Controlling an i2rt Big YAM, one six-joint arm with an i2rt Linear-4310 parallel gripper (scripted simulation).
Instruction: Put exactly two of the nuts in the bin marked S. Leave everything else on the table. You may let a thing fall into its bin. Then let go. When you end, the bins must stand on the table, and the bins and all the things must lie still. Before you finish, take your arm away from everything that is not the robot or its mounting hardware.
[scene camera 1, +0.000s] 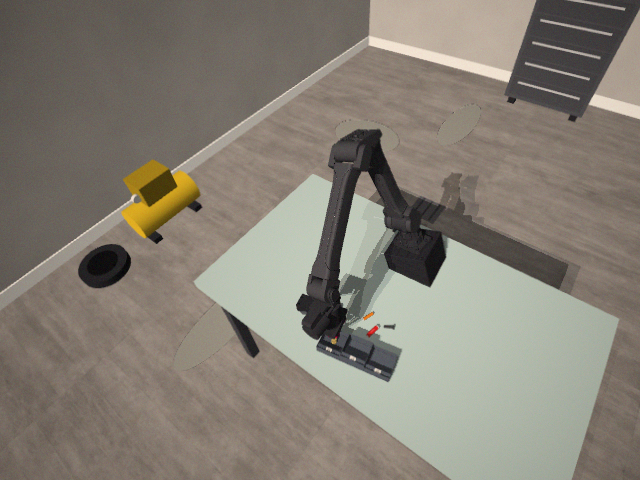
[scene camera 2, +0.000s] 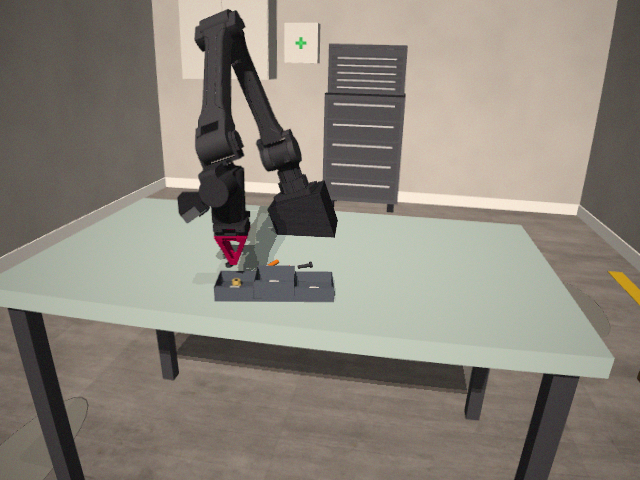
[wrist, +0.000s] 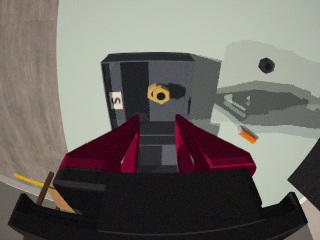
Observation:
I see my gripper (scene camera 2: 234, 262).
My gripper is seen too in the wrist view (wrist: 157, 121).

